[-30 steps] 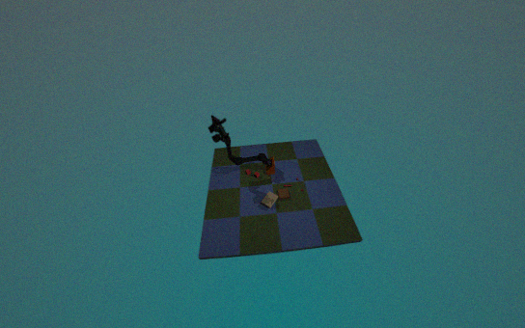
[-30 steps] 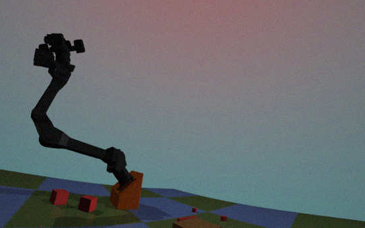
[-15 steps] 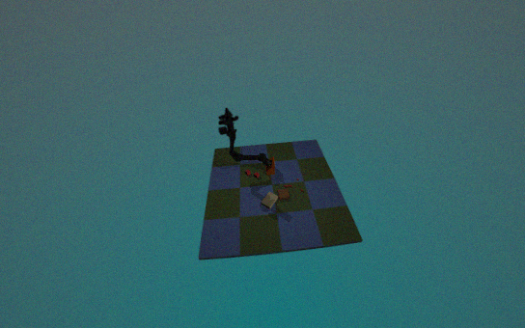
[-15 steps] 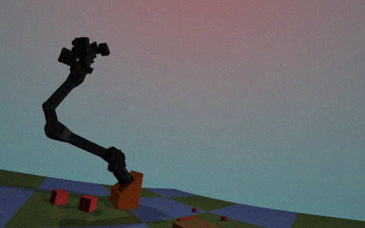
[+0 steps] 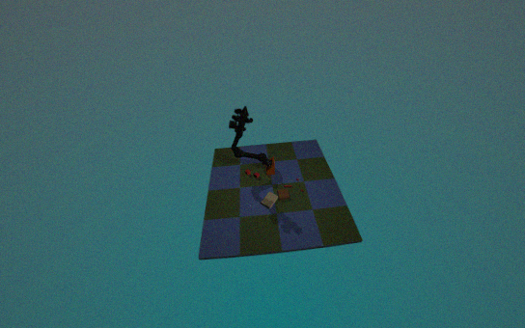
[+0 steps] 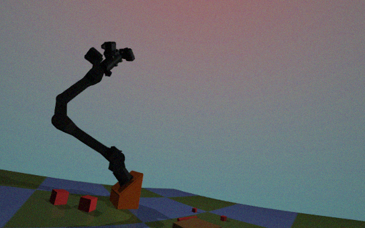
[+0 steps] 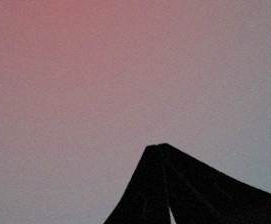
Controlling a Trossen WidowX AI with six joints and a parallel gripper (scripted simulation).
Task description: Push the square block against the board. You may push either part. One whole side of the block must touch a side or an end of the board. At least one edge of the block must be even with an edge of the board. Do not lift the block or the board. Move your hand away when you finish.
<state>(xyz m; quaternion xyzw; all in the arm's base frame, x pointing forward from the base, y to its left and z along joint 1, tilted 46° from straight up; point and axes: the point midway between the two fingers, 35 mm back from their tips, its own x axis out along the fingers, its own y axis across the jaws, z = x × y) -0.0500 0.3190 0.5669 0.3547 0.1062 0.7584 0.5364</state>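
Now: the thin red bar 750 mm below my gripper tip, 360 mm to the left of it and 200 mm ahead of it. Also, from my gripper tip: tan flat block (750 mm below, 370 mm ahead, 180 mm to the left); brown flat block (750 mm below, 310 mm to the left, 310 mm ahead).
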